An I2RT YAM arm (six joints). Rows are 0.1 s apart.
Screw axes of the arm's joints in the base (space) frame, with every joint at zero. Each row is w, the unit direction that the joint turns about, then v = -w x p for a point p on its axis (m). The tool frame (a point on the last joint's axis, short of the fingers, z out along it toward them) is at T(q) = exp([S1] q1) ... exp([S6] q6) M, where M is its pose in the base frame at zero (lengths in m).
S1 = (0, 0, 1, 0.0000, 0.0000, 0.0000)
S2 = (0, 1, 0, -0.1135, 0.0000, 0.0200)
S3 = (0, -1, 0, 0.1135, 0.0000, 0.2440)
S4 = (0, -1, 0, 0.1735, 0.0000, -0.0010)
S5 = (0, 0, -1, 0.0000, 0.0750, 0.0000)
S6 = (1, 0, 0, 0.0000, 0.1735, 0.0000)
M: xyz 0.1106 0.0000 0.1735 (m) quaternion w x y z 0.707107 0 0.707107 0
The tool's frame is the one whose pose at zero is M.
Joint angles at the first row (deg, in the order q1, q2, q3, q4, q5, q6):
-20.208 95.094 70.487 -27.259 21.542 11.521
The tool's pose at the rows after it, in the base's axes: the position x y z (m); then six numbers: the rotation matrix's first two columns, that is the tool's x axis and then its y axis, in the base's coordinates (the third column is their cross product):
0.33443 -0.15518 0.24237 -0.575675 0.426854 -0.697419 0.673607 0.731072 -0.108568
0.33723 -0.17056 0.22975 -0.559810 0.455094 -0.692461 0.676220 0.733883 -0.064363
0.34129 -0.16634 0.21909 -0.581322 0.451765 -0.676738 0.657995 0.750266 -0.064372
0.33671 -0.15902 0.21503 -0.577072 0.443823 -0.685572 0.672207 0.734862 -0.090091
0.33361 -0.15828 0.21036 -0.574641 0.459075 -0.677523 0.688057 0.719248 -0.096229
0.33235 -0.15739 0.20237 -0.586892 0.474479 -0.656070 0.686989 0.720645 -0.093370
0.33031 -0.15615 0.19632 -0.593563 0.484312 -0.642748 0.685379 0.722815 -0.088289
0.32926 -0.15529 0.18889 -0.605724 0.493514 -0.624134 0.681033 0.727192 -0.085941
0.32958 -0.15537 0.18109 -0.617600 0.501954 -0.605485 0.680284 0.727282 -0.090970
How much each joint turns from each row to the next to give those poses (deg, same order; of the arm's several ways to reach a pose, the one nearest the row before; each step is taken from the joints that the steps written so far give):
-2.987 1.406 0.090 5.086 -3.682 -1.500
-2.289 2.457 -0.089 2.741 -3.431 0.086
0.781 1.239 -0.697 0.794 -0.631 -0.176
0.972 -1.229 -2.548 1.497 2.630 0.524
0.001 -0.091 -0.972 -0.086 0.973 0.970
0.000 0.615 -0.703 -0.350 -0.523 0.528
0.000 0.177 -0.968 0.174 -0.528 0.352
0.000 0.613 -0.702 0.000 -0.615 0.176
0.000 1.054 -0.264 -0.087 -0.090 0.175

